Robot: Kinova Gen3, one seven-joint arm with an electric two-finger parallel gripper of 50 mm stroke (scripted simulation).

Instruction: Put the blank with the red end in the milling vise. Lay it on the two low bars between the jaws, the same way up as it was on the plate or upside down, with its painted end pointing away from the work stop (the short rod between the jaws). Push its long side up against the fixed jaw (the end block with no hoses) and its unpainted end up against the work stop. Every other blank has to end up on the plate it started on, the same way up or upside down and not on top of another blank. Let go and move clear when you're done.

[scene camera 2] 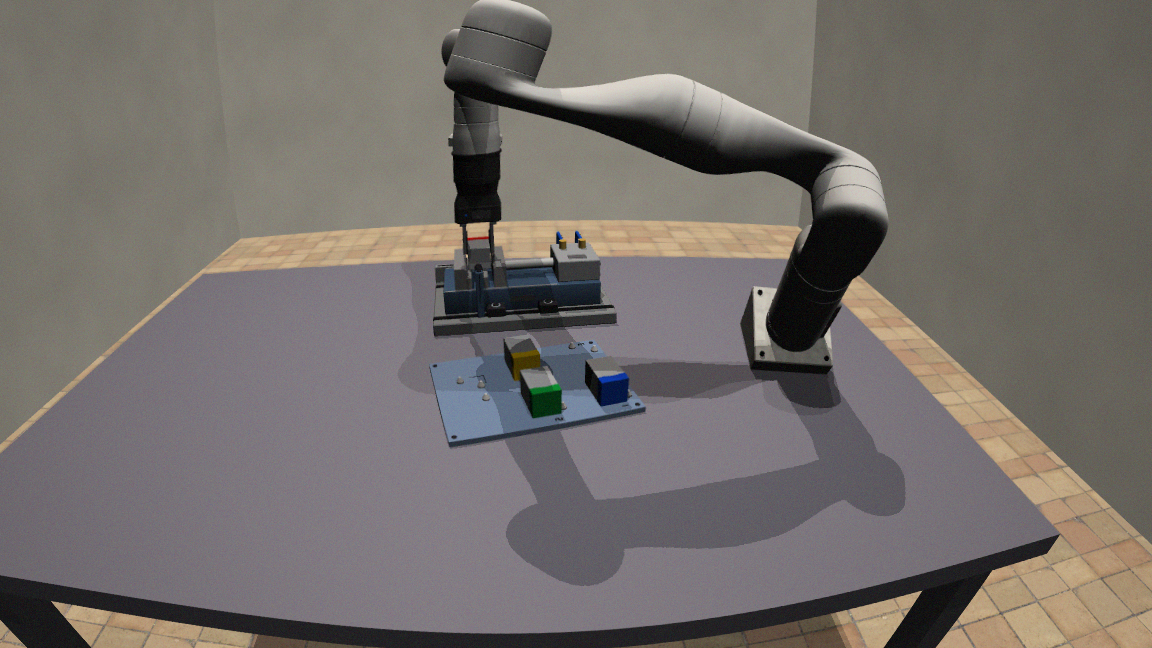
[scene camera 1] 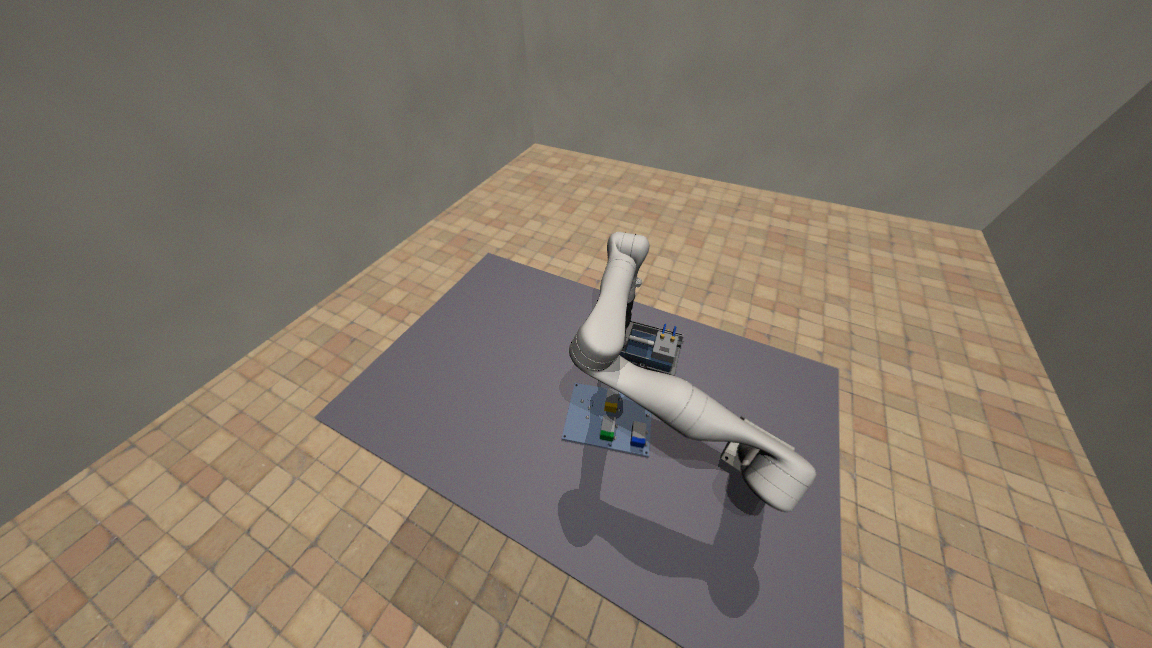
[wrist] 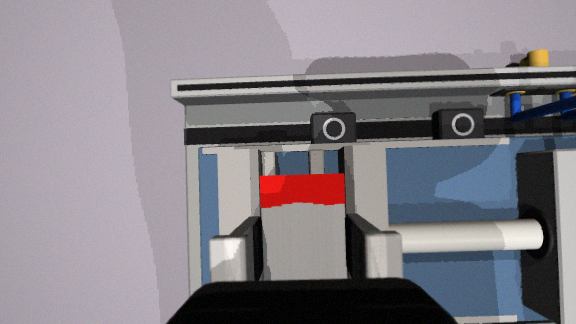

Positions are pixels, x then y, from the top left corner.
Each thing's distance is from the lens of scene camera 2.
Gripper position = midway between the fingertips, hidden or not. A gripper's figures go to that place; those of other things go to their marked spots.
my gripper (scene camera 2: 478, 251): 100 cm
green-ended blank (scene camera 2: 542, 394): 72 cm
blue-ended blank (scene camera 2: 608, 383): 74 cm
